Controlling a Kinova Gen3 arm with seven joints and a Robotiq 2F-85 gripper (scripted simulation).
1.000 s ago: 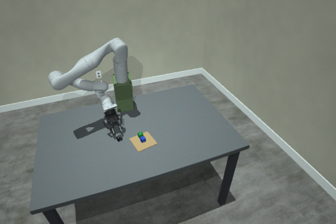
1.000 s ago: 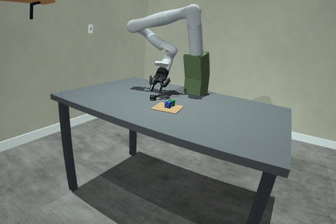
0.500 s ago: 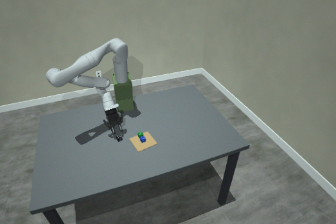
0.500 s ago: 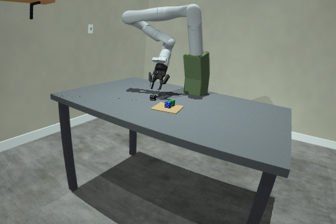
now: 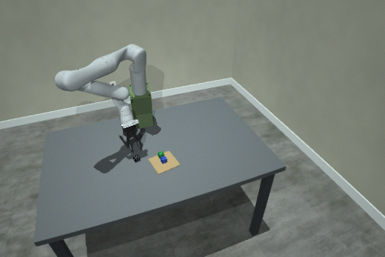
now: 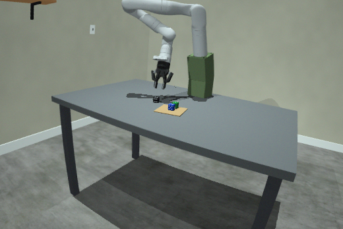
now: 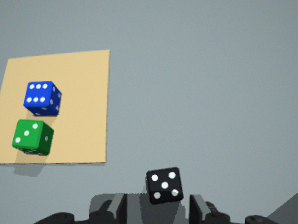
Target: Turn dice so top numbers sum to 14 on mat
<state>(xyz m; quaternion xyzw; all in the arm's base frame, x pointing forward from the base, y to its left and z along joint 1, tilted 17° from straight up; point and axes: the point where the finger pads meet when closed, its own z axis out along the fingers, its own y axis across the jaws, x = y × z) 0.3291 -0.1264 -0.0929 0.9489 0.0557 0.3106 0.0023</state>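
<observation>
Now: the black die 8 cm below my hand and 3 cm ahead of it. The rest, counted from my hand: tan mat (14 cm to the left, 10 cm ahead, 9 cm below); blue die (14 cm to the left, 10 cm ahead, 7 cm below); green die (14 cm to the left, 7 cm below, 6 cm ahead).
</observation>
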